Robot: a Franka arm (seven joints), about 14 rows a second.
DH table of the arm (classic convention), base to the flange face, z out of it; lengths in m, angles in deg. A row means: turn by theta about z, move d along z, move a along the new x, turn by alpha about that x. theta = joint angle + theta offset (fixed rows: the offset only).
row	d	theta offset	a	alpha
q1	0.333	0	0	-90
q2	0	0	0	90
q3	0.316	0	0.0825	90
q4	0	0	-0.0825	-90
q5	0.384	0	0	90
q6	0	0	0.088	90
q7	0.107	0	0	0
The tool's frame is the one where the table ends.
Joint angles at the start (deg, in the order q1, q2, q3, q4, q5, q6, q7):
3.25 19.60 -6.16 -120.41 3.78 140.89 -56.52
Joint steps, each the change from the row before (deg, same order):
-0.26 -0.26 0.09 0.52 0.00 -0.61 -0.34
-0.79 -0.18 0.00 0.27 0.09 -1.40 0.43
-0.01 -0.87 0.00 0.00 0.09 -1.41 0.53
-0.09 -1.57 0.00 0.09 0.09 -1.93 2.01
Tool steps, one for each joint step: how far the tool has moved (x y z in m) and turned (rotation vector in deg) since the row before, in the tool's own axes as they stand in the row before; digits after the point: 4 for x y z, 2 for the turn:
0.0002 0.0028 -0.0053 -0.09 0.17 -0.19
-0.0068 0.0039 -0.0016 0.84 -0.45 1.28
-0.0008 -0.0014 -0.0067 0.56 -0.15 0.60
-0.0012 -0.0011 -0.0136 0.41 0.08 2.13

